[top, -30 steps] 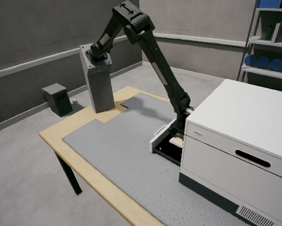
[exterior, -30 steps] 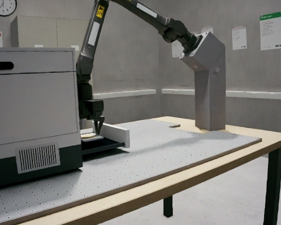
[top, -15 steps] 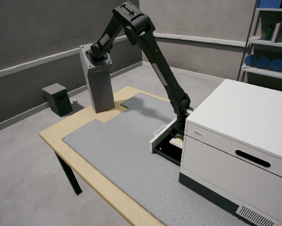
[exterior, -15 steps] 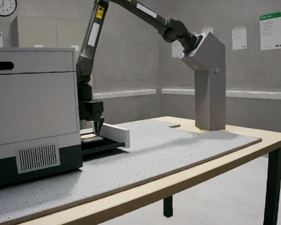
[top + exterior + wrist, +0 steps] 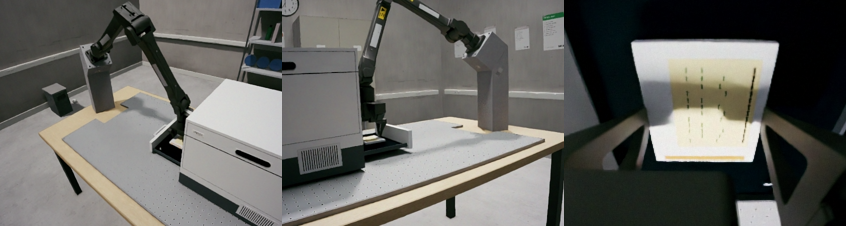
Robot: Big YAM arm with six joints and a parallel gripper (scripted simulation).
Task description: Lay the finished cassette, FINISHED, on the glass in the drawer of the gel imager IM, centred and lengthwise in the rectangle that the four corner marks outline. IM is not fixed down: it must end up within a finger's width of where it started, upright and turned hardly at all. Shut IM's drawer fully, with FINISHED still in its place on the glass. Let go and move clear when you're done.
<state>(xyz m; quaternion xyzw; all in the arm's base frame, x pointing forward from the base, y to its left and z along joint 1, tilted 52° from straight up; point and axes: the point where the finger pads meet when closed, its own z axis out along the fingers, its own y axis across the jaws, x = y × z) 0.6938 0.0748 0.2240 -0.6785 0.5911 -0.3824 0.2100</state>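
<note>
My hand is 20 mm short of the drawer and 10 mm above it. Round my hand: cassette (10 mm to the right, 10 mm below).
</note>
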